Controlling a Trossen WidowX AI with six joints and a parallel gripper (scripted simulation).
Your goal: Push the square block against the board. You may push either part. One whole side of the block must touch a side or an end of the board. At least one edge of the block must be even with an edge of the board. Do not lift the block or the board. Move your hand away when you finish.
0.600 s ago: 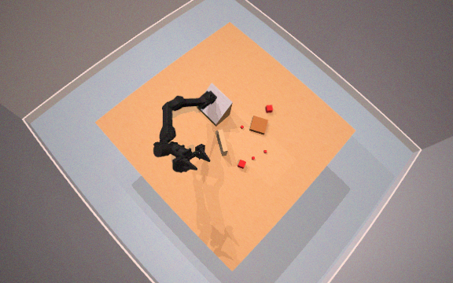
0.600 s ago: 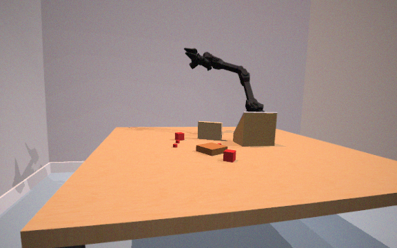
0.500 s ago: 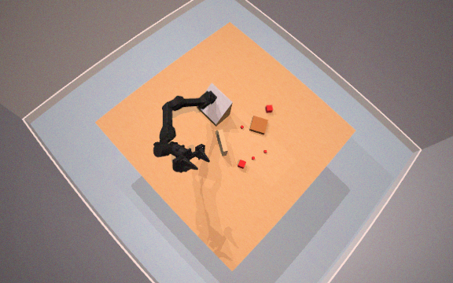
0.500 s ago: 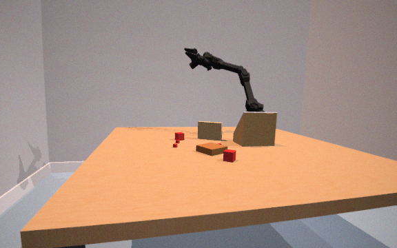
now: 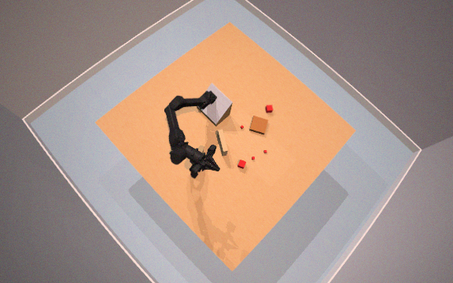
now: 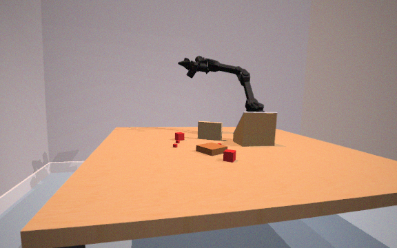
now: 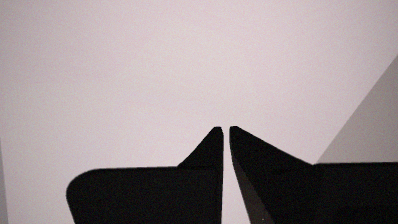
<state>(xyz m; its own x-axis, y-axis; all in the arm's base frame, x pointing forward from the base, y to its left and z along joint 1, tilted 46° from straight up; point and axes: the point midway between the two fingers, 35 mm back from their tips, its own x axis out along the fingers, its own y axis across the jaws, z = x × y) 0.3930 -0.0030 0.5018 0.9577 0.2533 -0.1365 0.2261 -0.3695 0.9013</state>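
Right now my gripper tip is 170 mm past the pale flat board, 220 mm to the right of it and 410 mm above it. The rest, counted from my gripper tip: square block (110 mm behind, 510 mm to the left, 450 mm below).
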